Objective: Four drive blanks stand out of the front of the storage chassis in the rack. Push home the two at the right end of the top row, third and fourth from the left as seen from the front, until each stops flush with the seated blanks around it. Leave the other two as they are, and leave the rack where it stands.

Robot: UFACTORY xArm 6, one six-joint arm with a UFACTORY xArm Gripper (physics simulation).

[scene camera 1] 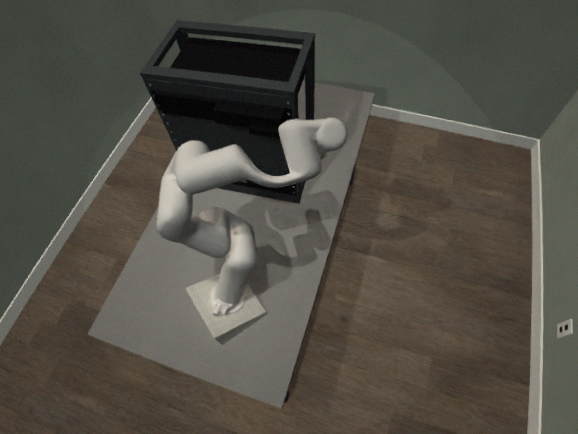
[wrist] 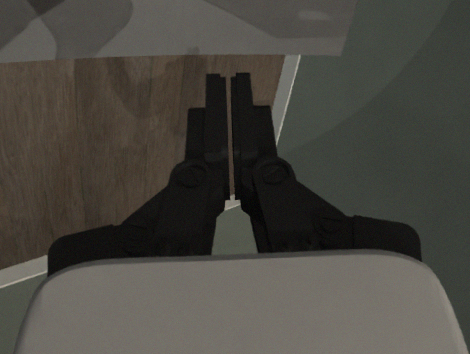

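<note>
The dark rack stands at the back of the table in the scene view. Its front is very dark, and the storage chassis and drive blanks cannot be clearly told apart. Faint darker shapes show in the upper right part of the front; I cannot tell which blanks they are or how far they stand out. My gripper is shut and empty, its two black fingers almost together in the wrist view. In the scene view it is hidden behind the arm's last links, near the rack's right front post. No blank shows in the wrist view.
The white arm crosses in front of the rack and hides part of its front. Its base plate sits on the grey table. The table's right edge runs close beside the rack. The table shows at the top of the wrist view.
</note>
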